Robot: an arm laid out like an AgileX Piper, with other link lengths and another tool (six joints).
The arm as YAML. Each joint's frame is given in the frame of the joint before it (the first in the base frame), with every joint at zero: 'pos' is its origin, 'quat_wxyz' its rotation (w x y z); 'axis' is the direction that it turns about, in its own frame. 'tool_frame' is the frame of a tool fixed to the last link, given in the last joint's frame.
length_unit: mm
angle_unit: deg
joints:
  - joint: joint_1
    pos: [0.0, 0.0, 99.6]
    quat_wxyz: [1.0, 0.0, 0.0, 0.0]
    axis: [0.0, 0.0, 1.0]
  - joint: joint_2
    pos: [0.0, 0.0, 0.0]
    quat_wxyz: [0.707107, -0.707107, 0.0, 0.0]
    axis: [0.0, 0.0, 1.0]
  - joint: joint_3
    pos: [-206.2, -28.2, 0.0]
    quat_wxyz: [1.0, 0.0, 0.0, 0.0]
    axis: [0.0, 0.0, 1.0]
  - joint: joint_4
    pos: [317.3, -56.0, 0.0]
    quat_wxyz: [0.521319, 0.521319, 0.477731, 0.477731]
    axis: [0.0, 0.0, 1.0]
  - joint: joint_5
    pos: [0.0, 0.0, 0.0]
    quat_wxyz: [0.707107, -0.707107, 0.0, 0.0]
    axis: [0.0, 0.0, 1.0]
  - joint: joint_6
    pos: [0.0, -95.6, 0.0]
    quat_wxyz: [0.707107, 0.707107, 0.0, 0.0]
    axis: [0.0, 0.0, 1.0]
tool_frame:
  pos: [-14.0, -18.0, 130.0]
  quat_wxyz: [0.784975, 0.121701, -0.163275, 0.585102]
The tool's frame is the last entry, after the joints.
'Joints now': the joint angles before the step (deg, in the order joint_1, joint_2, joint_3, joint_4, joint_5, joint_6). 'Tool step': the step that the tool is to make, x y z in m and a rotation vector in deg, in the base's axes. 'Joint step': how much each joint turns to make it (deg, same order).
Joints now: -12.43 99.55 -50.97 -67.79 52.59 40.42
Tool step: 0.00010 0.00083 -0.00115 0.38 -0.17 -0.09
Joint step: 0.00 0.00 0.00 0.36 -0.23 0.00
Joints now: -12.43 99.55 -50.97 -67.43 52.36 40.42
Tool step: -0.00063 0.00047 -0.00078 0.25 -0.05 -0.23
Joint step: 0.00 0.00 0.00 0.35 -0.01 -0.01
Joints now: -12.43 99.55 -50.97 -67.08 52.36 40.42
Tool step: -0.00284 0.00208 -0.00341 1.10 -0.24 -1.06
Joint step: 0.00 0.00 0.00 1.55 0.00 0.00
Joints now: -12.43 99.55 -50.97 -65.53 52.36 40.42
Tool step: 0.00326 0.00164 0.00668 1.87 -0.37 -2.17
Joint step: 0.00 0.00 -2.77 4.64 1.56 -2.95
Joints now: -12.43 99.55 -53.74 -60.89 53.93 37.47
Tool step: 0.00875 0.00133 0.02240 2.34 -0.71 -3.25
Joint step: 0.00 -0.37 -5.77 6.92 4.11 -5.34
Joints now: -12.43 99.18 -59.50 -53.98 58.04 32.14
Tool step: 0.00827 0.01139 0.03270 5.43 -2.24 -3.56
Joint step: 0.01 -2.46 -6.54 10.12 5.37 -6.75
